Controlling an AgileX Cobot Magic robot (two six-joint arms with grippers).
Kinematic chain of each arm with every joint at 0, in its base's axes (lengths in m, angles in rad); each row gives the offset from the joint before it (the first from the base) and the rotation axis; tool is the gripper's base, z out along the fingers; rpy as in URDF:
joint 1: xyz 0 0 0.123 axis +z
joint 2: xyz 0 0 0 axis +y
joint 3: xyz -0.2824 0 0.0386 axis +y
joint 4: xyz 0.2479 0 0.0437 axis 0.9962 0 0.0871
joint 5: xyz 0 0 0 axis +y
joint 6: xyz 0.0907 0 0.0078 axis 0.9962 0 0.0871
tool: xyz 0 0 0 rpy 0 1.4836 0
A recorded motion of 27 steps. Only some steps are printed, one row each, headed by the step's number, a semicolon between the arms.
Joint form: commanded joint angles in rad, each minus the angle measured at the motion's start. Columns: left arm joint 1, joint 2, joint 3, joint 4, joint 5, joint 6; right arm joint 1, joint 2, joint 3, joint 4, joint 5, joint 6.
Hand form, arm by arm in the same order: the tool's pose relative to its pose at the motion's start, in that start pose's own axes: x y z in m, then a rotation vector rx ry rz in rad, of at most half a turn. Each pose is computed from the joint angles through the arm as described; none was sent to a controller.
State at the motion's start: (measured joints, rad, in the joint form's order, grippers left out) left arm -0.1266 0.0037 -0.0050 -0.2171 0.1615 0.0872; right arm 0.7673 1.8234 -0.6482 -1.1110 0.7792 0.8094
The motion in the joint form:
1: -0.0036 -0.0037 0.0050 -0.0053 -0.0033 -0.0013; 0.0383 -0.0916 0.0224 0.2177 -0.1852 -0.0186
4: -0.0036 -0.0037 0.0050 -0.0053 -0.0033 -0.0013; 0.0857 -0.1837 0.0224 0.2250 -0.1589 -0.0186
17: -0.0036 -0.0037 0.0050 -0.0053 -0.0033 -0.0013; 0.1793 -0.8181 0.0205 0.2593 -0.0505 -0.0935
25: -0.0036 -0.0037 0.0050 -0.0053 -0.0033 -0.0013; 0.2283 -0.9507 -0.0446 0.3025 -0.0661 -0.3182
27: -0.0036 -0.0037 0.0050 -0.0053 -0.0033 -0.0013; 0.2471 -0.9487 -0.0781 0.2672 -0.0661 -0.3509
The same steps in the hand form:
1: 0.0012 -0.0001 0.0000 0.0039 -0.0016 -0.0063; -0.0015 0.0158 -0.0235 -0.2262 -0.1085 0.1550
4: 0.0012 -0.0001 0.0000 0.0039 -0.0016 -0.0063; -0.0013 0.0093 -0.0477 -0.2131 -0.1886 0.1696
17: 0.0012 -0.0001 0.0000 0.0039 -0.0016 -0.0063; 0.0609 -0.0657 -0.1627 -0.1762 -0.6715 0.4034
25: 0.0012 -0.0001 0.0000 0.0039 -0.0016 -0.0063; 0.0776 -0.0843 -0.2009 -0.1471 -0.8738 0.2853
27: 0.0012 -0.0001 0.0000 0.0039 -0.0016 -0.0063; 0.0754 -0.0902 -0.2114 -0.1058 -0.9199 0.2447

